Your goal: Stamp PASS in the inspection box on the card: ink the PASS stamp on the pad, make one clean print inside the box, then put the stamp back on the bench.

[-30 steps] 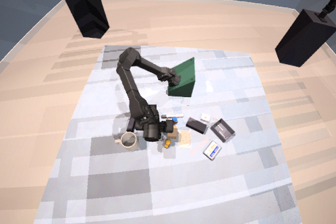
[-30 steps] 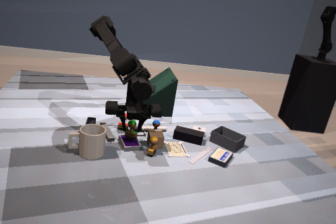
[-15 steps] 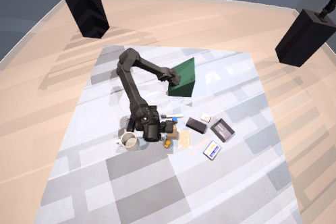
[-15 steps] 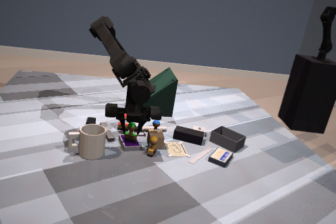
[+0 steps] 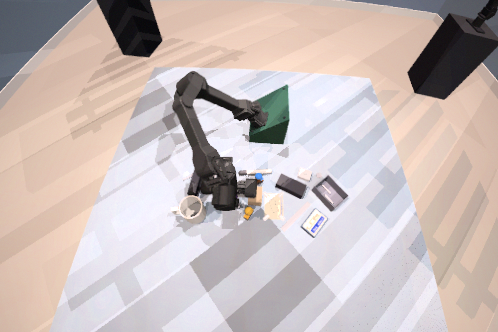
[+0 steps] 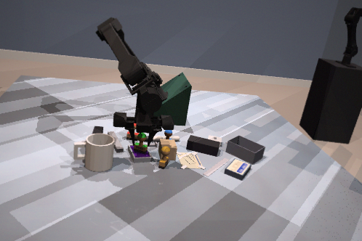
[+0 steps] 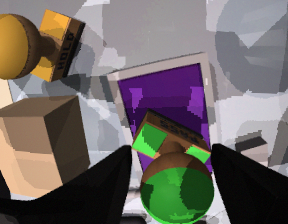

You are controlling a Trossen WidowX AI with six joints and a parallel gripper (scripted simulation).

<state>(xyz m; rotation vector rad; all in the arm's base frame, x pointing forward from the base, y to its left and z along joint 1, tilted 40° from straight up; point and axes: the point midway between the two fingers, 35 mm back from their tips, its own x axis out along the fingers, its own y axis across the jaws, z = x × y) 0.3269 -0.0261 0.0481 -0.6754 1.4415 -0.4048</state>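
My gripper tip is now right at the green-knobbed stamp. From my gripper tip the other things lie so: purple ink pad 30 mm below; orange-knobbed stamp 50 mm ahead, 80 mm to the left, 20 mm below; cardboard box 20 mm behind, 90 mm to the left, 10 mm below.
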